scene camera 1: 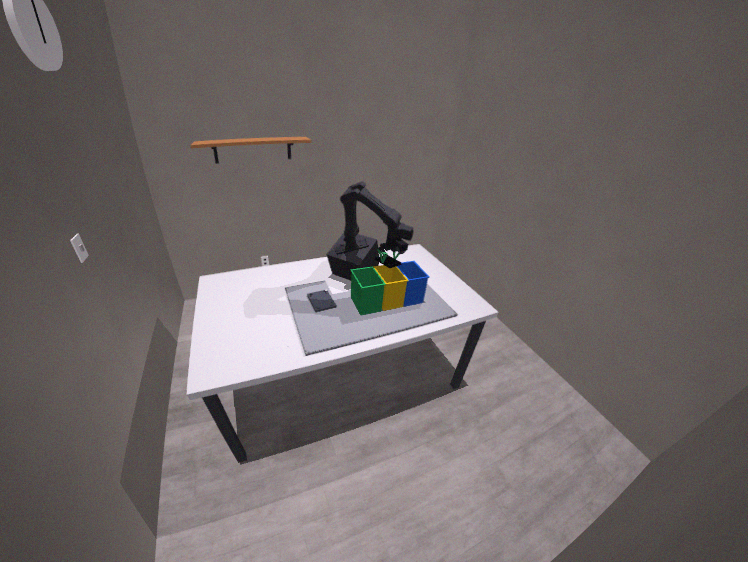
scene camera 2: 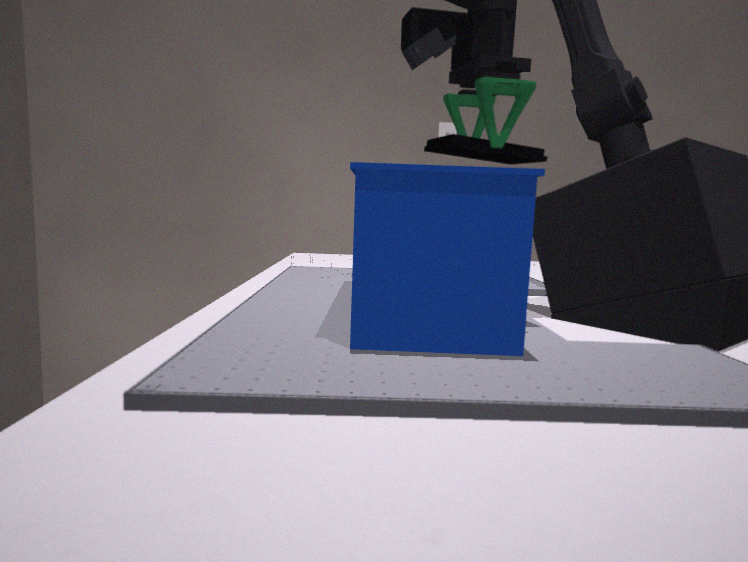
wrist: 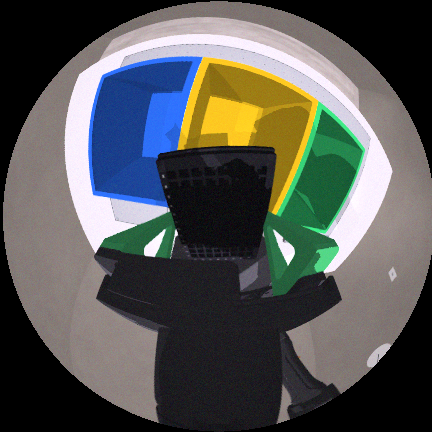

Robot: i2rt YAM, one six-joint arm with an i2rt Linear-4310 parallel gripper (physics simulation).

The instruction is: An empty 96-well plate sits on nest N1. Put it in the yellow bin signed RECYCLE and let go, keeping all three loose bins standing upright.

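Note:
The gripper appears in the pictures, the wrist view among them. A blue bin is visible, as is a green bin, and the scene also has a black 96-well plate and a yellow bin in it.

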